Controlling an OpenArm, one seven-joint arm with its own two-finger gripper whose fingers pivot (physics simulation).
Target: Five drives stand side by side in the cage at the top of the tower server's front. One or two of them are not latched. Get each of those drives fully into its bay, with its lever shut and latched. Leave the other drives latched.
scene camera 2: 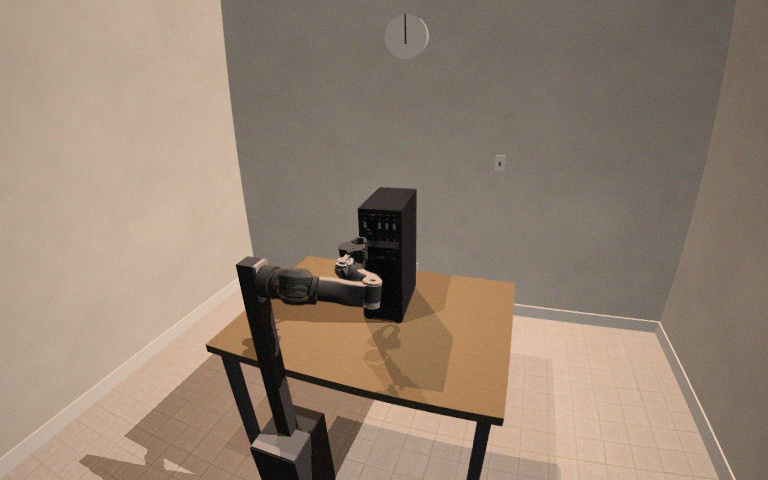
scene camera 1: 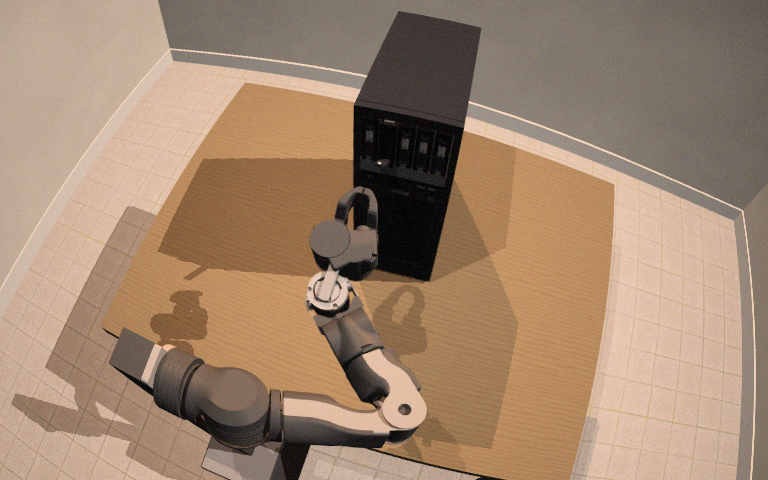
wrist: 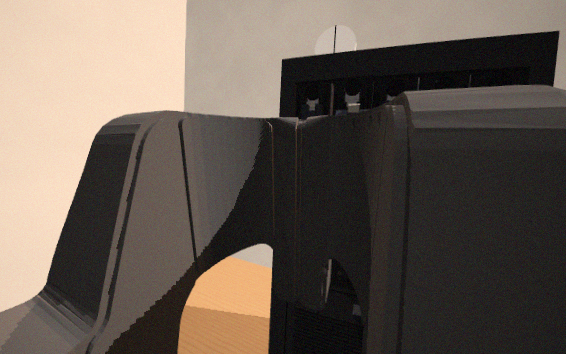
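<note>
The black tower server stands upright, its drive cage at the top front. In scene camera 1, the second drive from the left shows no label; a bright lever tip stands out low in front of it. How deep that drive sits cannot be told. The leftmost drive and the three right-hand drives look flush with shut levers. My gripper is shut and empty, in front of the server's left side, below the cage. In the wrist view its fingers hide most of the cage.
The server stands on a wooden table. The arm reaches over the table from its front left, from a dark post. A wall rises behind the server. A round clock hangs on it.
</note>
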